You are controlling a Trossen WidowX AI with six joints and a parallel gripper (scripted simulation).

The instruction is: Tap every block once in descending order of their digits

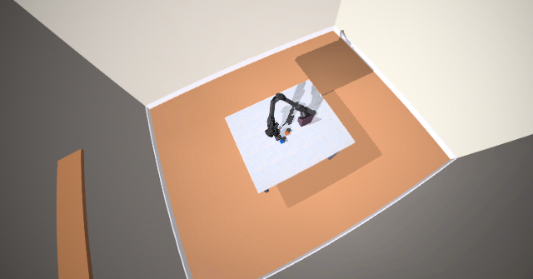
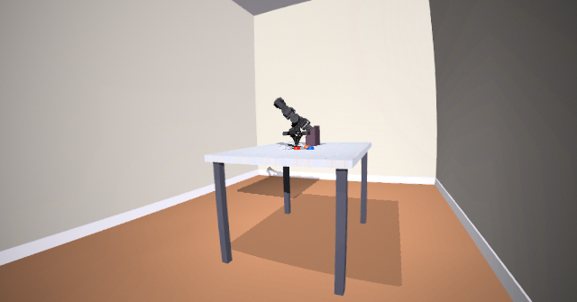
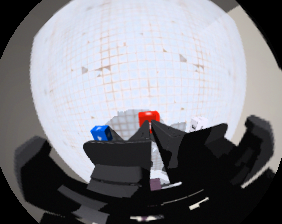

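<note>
The red block is 1 cm behind my gripper tip and 2 cm below it. Also, from my gripper tip: orange block 12 cm behind, 2 cm to the left, 2 cm below; white block 2 cm behind, 12 cm to the right, 2 cm below; blue block 4 cm behind, 9 cm to the left, 2 cm below.
</note>
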